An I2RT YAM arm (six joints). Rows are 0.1 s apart.
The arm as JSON. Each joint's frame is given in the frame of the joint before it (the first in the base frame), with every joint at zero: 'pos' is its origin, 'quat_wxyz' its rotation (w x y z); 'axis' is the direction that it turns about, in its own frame. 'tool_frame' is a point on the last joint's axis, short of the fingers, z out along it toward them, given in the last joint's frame.
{
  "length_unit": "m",
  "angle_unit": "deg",
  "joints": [
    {
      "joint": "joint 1",
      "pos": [
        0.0,
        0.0,
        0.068
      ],
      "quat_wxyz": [
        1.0,
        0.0,
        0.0,
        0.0
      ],
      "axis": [
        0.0,
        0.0,
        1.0
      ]
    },
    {
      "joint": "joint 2",
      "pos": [
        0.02,
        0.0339,
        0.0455
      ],
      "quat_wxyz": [
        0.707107,
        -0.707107,
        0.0,
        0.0
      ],
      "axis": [
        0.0,
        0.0,
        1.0
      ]
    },
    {
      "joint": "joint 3",
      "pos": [
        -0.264,
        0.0,
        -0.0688
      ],
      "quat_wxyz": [
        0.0,
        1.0,
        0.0,
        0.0
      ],
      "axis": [
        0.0,
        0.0,
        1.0
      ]
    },
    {
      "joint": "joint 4",
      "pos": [
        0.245,
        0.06,
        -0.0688
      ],
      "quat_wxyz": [
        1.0,
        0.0,
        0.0,
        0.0
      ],
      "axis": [
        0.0,
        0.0,
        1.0
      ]
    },
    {
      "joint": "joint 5",
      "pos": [
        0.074,
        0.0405,
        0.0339
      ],
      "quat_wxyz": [
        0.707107,
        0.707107,
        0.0,
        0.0
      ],
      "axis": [
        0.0,
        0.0,
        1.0
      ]
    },
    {
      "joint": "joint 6",
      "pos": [
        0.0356,
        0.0,
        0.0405
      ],
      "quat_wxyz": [
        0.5,
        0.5,
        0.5,
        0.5
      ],
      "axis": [
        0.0,
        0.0,
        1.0
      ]
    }
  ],
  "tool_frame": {
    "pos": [
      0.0,
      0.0,
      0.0
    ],
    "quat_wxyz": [
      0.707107,
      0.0,
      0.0,
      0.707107
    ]
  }
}
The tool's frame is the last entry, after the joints.
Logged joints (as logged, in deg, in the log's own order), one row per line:
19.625 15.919 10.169 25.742 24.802 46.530
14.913 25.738 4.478 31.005 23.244 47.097
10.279 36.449 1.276 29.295 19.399 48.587
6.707 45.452 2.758 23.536 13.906 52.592
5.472 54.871 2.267 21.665 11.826 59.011
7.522 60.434 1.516 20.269 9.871 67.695
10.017 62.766 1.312 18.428 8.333 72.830
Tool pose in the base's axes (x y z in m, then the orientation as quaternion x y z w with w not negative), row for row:
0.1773 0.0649 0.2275 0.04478 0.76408 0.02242 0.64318
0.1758 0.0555 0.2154 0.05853 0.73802 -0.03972 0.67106
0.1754 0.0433 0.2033 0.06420 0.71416 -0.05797 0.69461
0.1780 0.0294 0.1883 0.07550 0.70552 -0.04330 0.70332
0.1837 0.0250 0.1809 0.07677 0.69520 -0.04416 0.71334
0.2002 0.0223 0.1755 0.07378 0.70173 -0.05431 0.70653
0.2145 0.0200 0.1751 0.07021 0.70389 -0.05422 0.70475
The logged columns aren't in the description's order. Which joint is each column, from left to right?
Columns, left to right: joint 3, joint 4, joint 6, joint 5, joint 1, joint 2.
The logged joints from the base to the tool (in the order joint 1, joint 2, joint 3, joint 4, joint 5, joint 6), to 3 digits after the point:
24.802 46.530 19.625 15.919 25.742 10.169
23.244 47.097 14.913 25.738 31.005 4.478
19.399 48.587 10.279 36.449 29.295 1.276
13.906 52.592 6.707 45.452 23.536 2.758
11.826 59.011 5.472 54.871 21.665 2.267
9.871 67.695 7.522 60.434 20.269 1.516
8.333 72.830 10.017 62.766 18.428 1.312

